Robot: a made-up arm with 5 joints.
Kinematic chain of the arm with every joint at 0, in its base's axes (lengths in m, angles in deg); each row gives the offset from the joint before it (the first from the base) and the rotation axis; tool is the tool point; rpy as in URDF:
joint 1: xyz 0.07 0 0.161 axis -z
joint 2: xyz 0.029 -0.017 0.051 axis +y
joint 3: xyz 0.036 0 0.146 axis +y
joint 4: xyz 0.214 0 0.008 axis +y
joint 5: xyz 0.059 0.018 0 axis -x
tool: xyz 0 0 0 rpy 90 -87.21 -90
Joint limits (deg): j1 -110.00..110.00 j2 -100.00..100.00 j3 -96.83..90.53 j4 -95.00..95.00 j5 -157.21..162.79
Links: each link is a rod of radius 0.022 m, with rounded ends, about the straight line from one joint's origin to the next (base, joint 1, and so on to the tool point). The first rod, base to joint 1, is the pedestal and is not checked.
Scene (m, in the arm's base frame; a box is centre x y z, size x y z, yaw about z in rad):
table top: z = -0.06
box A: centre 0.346 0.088 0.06 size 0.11 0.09 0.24 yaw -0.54
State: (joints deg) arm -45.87 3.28 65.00 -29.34 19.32
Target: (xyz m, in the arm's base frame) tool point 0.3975 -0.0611 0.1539
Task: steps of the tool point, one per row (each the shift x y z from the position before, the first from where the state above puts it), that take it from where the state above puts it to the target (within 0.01 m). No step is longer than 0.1 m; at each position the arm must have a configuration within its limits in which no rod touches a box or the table.
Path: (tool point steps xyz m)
1: -0.0034 -0.0584 -0.0377
2: -0.0275 -0.0501 -0.0210
3: -0.0417 -0.0317 -0.0035
4: -0.0424 -0.0108 0.0124
5: -0.0319 0.0053 0.0248
6: 0.0462 -0.0159 -0.0470
7: 0.0680 -0.0190 -0.0231
8: 0.0795 -0.0168 0.0087
9: 0.0772 -0.0103 0.0431
10: 0.0609 -0.0018 0.0744

